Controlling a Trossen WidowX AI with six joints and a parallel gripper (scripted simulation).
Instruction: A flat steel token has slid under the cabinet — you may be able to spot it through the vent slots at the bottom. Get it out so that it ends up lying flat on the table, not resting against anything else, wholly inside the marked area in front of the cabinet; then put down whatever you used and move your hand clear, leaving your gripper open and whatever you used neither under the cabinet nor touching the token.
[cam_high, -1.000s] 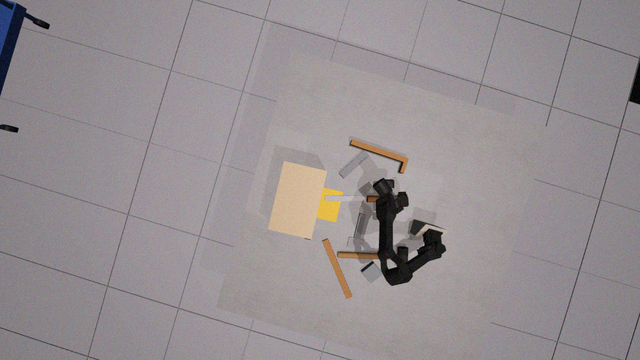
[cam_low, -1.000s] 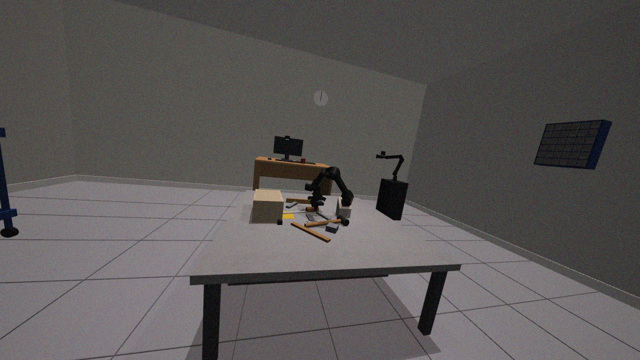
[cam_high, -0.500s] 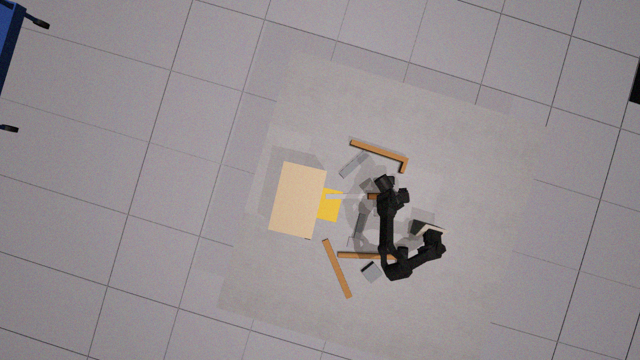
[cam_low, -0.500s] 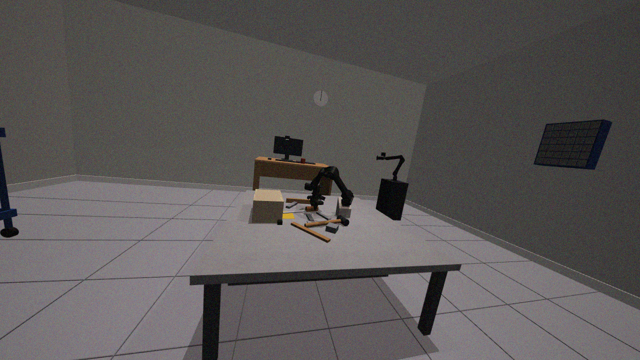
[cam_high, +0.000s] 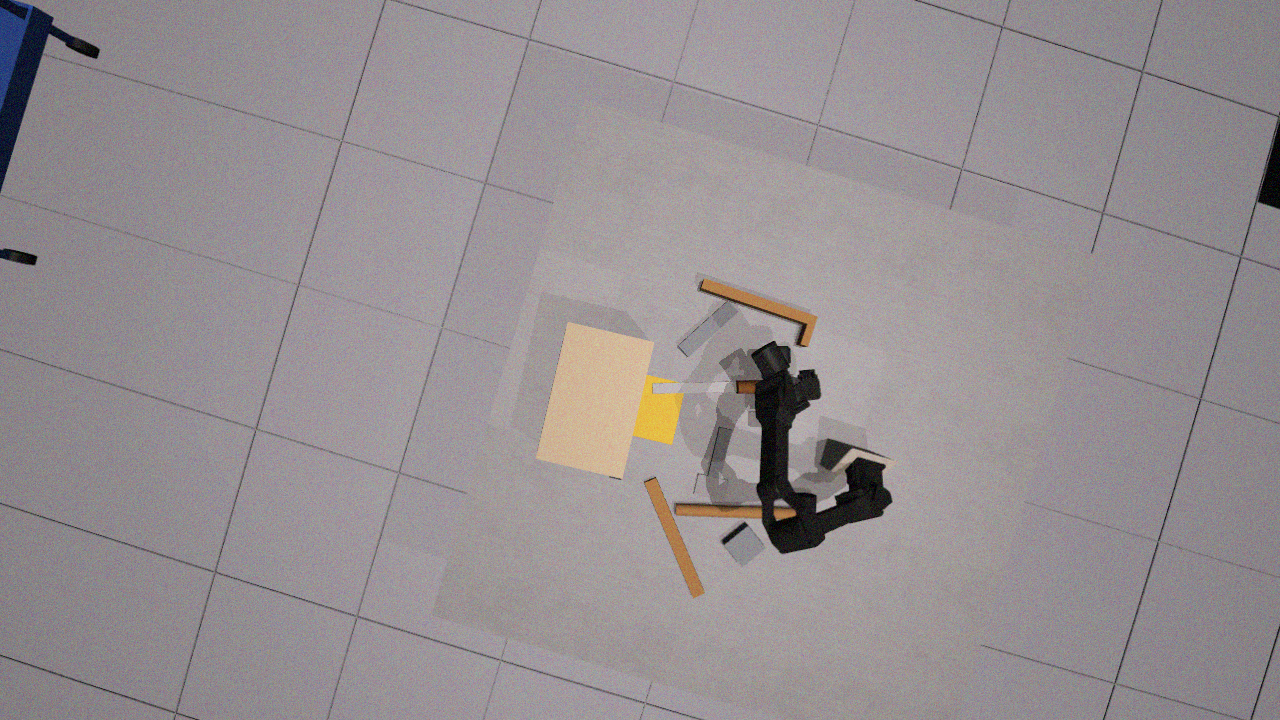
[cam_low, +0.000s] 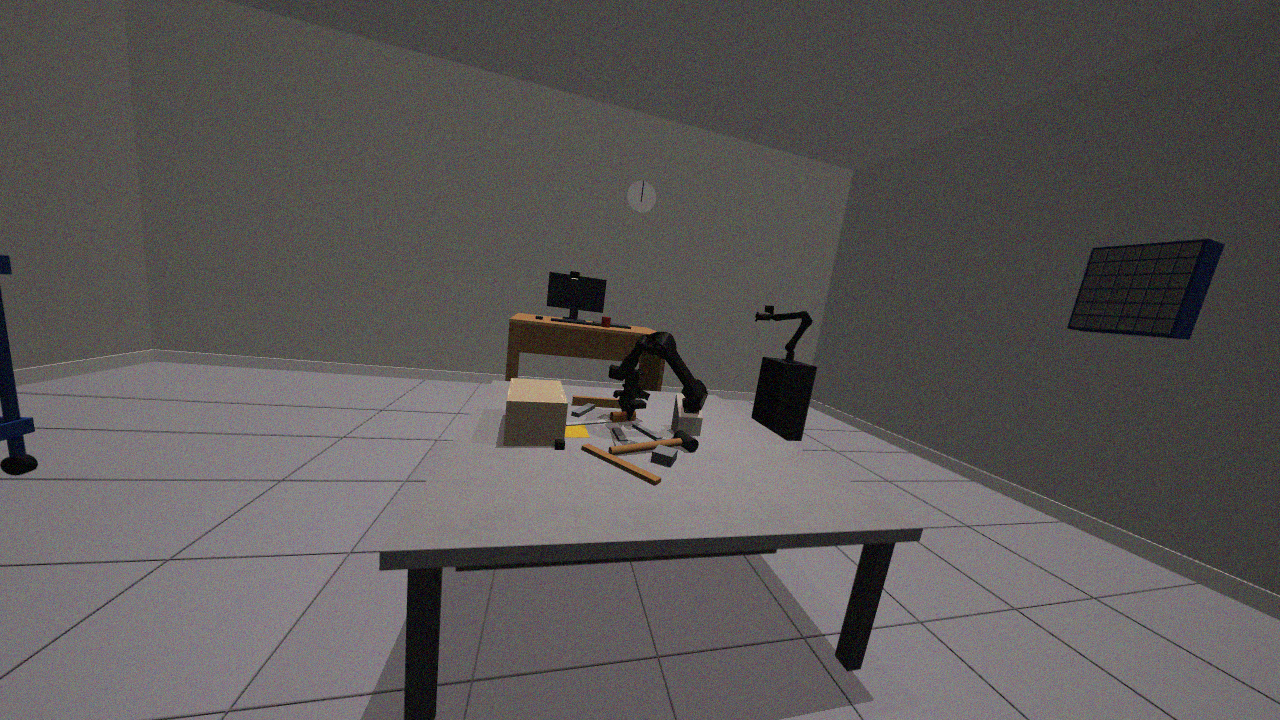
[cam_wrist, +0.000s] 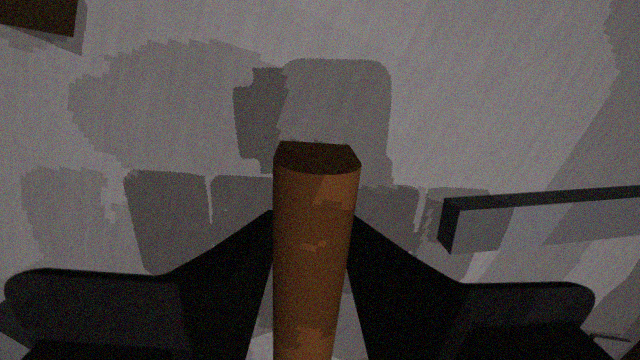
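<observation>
Right now my gripper tip is 18 cm short of the grey bar and 9 cm to the left of it. The rest, counted from my gripper tip: grey l-shaped bracket 23 cm to the left, 6 cm ahead; then grey block 38 cm to the left, 5 cm behind, 1 cm above; then wooden stick 41 cm to the left, 11 cm ahead.
</observation>
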